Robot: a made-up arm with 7 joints.
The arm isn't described. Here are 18 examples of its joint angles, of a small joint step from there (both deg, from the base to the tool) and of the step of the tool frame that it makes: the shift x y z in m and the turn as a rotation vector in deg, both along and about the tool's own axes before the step.
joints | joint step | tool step
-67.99 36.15 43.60 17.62 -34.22 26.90 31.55 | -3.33 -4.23 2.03 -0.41 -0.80 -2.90 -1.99 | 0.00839 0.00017 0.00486 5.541 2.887 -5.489
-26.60 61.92 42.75 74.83 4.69 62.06 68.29 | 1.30 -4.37 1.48 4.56 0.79 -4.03 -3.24 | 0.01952 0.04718 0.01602 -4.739 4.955 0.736
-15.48 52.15 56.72 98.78 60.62 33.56 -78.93 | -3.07 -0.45 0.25 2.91 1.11 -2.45 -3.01 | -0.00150 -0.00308 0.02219 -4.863 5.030 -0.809
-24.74 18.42 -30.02 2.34 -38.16 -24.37 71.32 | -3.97 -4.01 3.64 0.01 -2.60 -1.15 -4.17 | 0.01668 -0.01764 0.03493 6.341 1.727 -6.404
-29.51 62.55 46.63 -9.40 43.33 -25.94 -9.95 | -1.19 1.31 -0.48 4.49 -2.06 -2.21 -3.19 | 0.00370 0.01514 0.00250 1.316 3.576 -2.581
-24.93 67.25 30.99 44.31 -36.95 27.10 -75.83 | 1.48 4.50 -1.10 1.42 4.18 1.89 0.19 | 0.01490 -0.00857 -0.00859 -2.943 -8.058 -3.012
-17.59 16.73 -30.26 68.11 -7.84 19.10 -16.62 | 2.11 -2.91 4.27 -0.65 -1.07 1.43 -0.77 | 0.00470 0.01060 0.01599 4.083 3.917 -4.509
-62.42 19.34 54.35 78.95 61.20 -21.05 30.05 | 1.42 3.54 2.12 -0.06 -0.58 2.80 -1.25 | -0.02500 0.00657 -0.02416 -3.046 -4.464 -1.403
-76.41 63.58 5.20 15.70 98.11 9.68 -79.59 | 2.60 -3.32 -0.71 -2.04 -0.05 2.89 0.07 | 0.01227 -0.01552 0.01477 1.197 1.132 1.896
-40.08 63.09 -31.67 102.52 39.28 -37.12 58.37 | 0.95 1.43 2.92 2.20 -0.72 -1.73 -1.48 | 0.00583 0.01280 -0.01477 -1.072 -0.750 -3.721
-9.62 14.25 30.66 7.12 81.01 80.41 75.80 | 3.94 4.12 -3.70 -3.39 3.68 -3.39 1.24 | -0.01729 -0.01195 -0.00603 8.721 -8.971 2.777
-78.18 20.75 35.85 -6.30 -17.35 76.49 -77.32 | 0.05 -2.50 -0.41 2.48 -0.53 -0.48 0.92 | -0.01499 0.00373 -0.01340 3.247 1.421 -1.758
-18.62 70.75 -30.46 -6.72 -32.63 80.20 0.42 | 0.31 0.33 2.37 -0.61 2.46 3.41 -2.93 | 0.00001 -0.00454 -0.01383 0.187 -1.138 -2.107
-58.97 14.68 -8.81 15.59 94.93 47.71 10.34 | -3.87 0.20 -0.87 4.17 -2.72 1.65 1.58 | -0.00382 -0.00477 0.00355 0.077 -0.629 -1.119
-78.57 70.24 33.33 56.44 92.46 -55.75 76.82 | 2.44 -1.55 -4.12 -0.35 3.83 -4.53 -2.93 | 0.03326 -0.01467 0.01949 6.654 11.970 -3.947
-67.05 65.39 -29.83 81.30 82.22 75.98 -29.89 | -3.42 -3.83 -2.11 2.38 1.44 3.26 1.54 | 0.01326 -0.00352 -0.01697 1.639 -2.495 0.028
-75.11 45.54 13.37 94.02 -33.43 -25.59 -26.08 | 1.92 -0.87 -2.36 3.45 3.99 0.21 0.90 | 0.00528 0.02230 -0.02700 -7.678 -3.440 -3.455
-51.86 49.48 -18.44 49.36 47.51 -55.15 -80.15 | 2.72 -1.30 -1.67 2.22 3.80 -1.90 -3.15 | -0.02333 0.00029 0.02837 -2.723 10.015 -1.864
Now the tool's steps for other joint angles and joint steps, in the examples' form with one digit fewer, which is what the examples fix.
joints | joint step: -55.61 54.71 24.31 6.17 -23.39 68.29 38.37 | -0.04 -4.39 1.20 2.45 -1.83 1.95 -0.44
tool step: -0.0055 0.0258 0.0077 -4.20 1.38 -7.53
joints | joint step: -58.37 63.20 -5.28 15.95 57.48 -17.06 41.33 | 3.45 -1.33 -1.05 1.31 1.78 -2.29 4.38
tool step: 0.0356 -0.0057 0.0111 3.38 1.75 0.19
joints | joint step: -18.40 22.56 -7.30 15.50 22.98 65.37 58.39 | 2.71 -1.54 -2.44 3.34 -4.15 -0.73 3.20
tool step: 0.0332 0.0331 0.0049 -4.30 3.47 0.81
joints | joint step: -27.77 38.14 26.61 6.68 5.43 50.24 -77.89 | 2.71 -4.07 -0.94 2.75 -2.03 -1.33 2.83
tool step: -0.0353 0.0282 -0.0079 3.94 1.54 -3.94
